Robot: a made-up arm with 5 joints.
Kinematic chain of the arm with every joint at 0, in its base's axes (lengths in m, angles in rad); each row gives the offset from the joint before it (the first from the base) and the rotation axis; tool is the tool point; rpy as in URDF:
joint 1: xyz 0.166 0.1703 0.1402 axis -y
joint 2: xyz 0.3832 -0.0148 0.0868 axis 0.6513 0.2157 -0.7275
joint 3: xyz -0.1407 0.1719 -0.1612 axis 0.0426 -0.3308 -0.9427
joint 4: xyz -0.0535 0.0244 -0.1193 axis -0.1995 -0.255 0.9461
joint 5: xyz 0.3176 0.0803 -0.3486 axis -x
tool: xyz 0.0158 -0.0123 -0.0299 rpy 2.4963 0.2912 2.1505
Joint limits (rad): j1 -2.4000..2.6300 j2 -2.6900..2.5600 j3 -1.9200..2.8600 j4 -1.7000..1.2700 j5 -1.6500..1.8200
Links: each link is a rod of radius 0.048 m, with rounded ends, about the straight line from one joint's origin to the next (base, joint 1, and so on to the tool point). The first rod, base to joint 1, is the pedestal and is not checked.
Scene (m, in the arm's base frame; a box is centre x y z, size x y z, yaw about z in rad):
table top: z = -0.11
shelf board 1: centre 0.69 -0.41 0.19 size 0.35 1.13 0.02 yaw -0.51
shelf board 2: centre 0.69 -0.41 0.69 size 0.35 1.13 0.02 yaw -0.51
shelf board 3: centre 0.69 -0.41 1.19 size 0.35 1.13 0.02 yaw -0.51
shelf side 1: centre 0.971 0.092 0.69 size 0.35 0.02 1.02 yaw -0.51
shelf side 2: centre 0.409 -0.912 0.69 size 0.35 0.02 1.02 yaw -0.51
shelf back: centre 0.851 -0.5 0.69 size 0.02 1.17 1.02 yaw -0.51
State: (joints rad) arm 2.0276 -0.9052 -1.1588 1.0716 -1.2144
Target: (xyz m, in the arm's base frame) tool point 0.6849 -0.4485 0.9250
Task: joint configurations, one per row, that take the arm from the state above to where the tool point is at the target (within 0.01 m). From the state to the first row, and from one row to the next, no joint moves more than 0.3 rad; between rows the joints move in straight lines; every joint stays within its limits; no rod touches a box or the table.
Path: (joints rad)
1: 2.0424 -1.1649 -1.1839 1.1113 -1.1860
2: 2.0573 -1.4246 -1.2090 1.1510 -1.1576
3: 2.0721 -1.6843 -1.2341 1.1906 -1.1292
4: 2.0869 -1.9441 -1.2591 1.2303 -1.1008
5: 2.1018 -2.2038 -1.2842 1.2700 -1.0724
6: 1.8608 -2.2717 -1.1597 1.1263 -1.0757
7: 1.6199 -2.3396 -1.0351 0.9827 -1.0790
8: 1.3790 -2.4076 -0.9106 0.8390 -1.0823
9: 1.1381 -2.4755 -0.7860 0.6953 -1.0856

